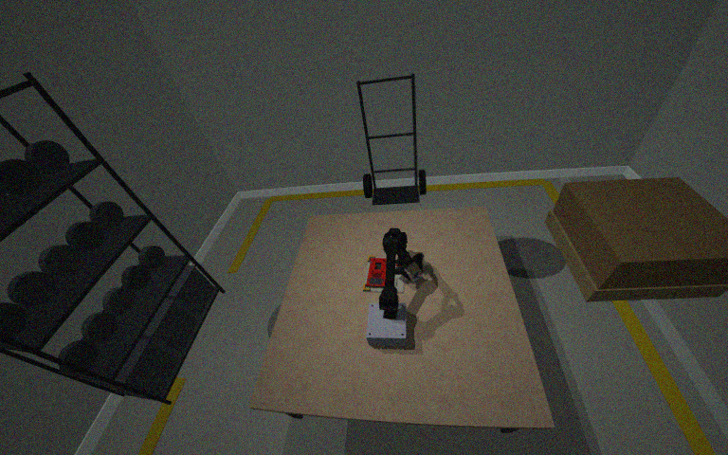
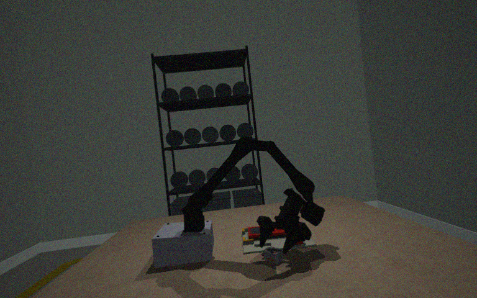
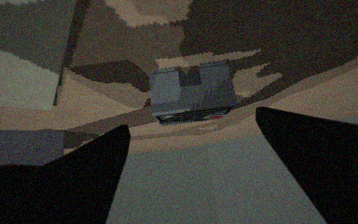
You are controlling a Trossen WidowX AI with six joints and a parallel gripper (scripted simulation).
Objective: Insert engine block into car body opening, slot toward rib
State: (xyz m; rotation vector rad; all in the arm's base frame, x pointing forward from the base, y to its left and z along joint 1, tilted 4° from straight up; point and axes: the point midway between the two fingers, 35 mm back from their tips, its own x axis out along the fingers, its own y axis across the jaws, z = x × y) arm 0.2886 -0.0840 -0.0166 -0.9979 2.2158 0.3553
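Now: the engine block 2 cm below my gripper tip, 1 cm to the left of it and 1 cm ahead of it. Also, from my gripper tip: grey baseplate: 21 cm to the left, 2 cm below, 2 cm ahead.
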